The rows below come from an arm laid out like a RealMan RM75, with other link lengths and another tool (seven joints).
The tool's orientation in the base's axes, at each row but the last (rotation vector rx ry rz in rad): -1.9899 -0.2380 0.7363; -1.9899 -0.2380 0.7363; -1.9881 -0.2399 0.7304; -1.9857 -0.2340 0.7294; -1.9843 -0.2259 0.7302; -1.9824 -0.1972 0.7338; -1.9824 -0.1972 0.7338; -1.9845 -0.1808 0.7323; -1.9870 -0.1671 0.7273
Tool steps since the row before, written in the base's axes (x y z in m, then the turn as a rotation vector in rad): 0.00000 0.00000 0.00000 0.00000 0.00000 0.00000; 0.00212 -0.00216 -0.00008 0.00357 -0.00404 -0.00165; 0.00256 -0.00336 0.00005 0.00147 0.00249 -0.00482; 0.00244 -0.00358 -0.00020 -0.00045 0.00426 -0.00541; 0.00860 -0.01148 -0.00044 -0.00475 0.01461 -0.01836; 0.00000 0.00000 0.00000 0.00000 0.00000 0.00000; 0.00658 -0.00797 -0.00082 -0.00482 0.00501 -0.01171; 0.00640 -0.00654 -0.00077 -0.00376 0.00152 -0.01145; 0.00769 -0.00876 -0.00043 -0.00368 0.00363 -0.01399
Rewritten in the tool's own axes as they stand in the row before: 0.00000 0.00000 0.00000 0.00000 0.00000 0.00000; 0.00075 0.00090 -0.00279 0.00169 0.00301 -0.00446; 0.00051 0.00135 -0.00397 0.00420 0.00263 0.00266; 0.00043 0.00167 -0.00398 0.00369 0.00248 0.00528; 0.00199 0.00502 -0.01329 0.00999 0.00879 0.01990; 0.00000 0.00000 0.00000 0.00000 0.00000 0.00000; 0.00223 0.00370 -0.00942 0.00309 0.00810 0.01050; 0.00278 0.00290 -0.00826 0.00239 0.00949 0.00719; 0.00288 0.00349 -0.01075 0.00438 0.01052 0.00962
